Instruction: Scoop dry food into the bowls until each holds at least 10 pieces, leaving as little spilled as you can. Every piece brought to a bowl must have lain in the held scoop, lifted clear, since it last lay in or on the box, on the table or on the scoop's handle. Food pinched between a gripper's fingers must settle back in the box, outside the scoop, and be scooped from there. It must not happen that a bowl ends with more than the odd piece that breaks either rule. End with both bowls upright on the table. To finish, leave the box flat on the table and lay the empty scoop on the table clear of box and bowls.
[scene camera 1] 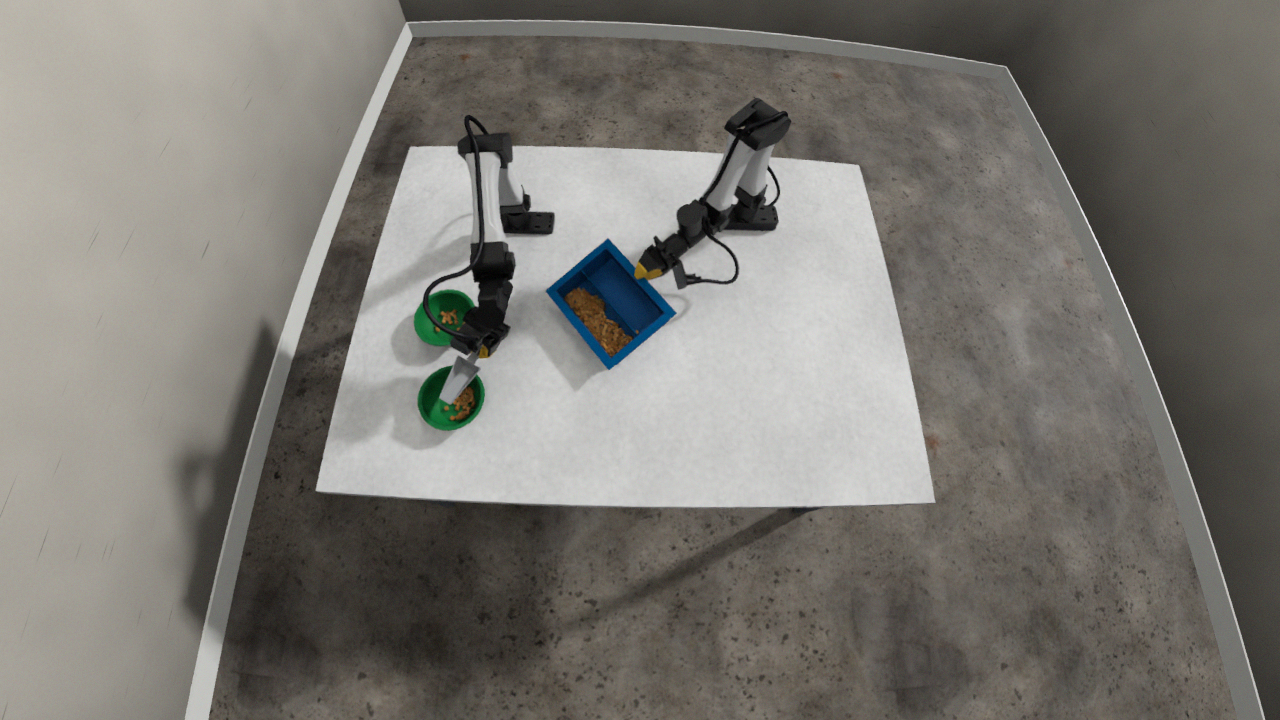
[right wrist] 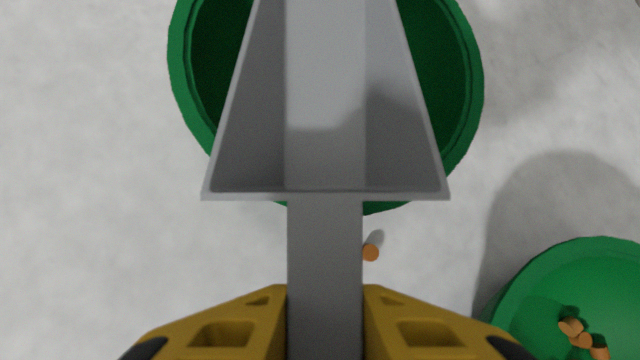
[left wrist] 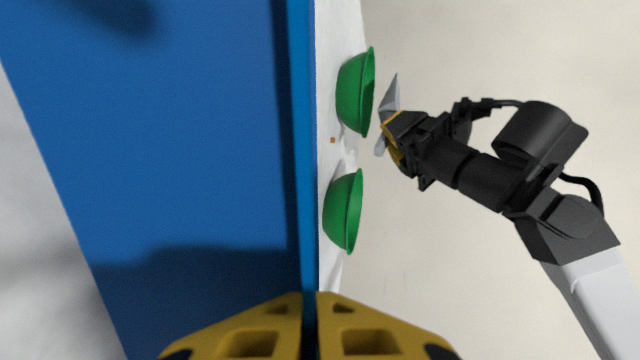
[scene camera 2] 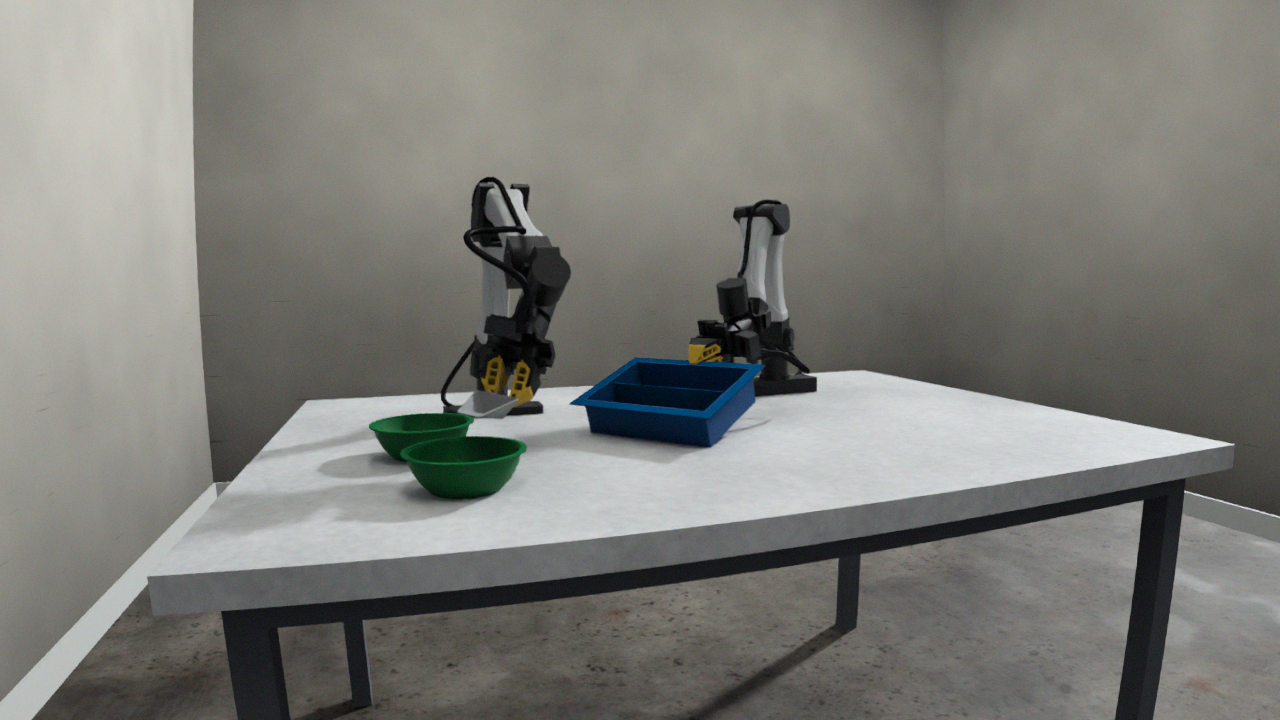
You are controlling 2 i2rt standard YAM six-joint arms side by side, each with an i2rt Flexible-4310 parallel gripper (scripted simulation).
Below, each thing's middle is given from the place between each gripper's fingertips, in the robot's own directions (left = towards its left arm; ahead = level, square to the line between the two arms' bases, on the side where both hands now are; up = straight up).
Right now the grey scoop [scene camera 1: 463, 371] is 4 cm ahead of my right hand and 2 cm to the right of it. The rest, counted from my right hand: blue box [scene camera 2: 662, 387] (31 cm to the left, 14 cm behind, 3 cm below).
I see my left gripper [scene camera 2: 692, 364] 70 mm to the left of the blue box, 50 mm short of it and 50 mm above it. Also, from my left hand: grey scoop 410 mm to the right, 230 mm ahead, 20 mm below.
